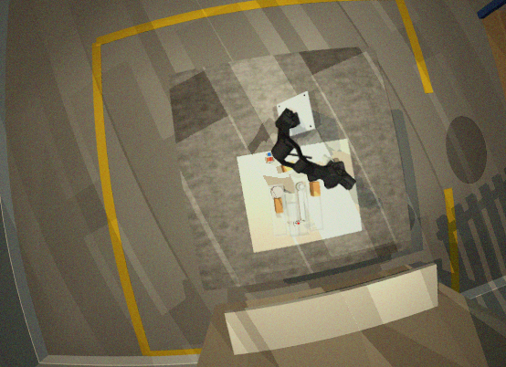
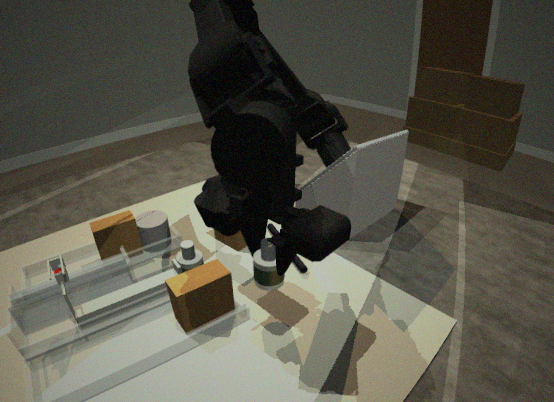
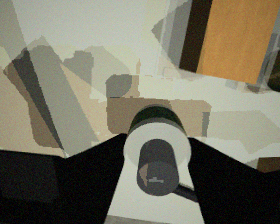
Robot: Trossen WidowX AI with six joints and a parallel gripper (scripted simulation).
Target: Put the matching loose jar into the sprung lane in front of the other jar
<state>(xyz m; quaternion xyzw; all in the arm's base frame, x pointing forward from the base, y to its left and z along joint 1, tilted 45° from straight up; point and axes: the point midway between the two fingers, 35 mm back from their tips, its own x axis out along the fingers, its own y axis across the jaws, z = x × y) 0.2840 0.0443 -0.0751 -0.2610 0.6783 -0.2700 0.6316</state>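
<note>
Right now my gripper tip is 5 cm short of the grey cylinder, 24 cm to the left of it and 4 cm above it. Also, from my gripper tip: clear pusher rack: 20 cm ahead, 16 cm to the right, 5 cm below; then red mark: 23 cm ahead, 17 cm to the right; then black rod: 11 cm behind, 7 cm to the right, 6 cm below.
</note>
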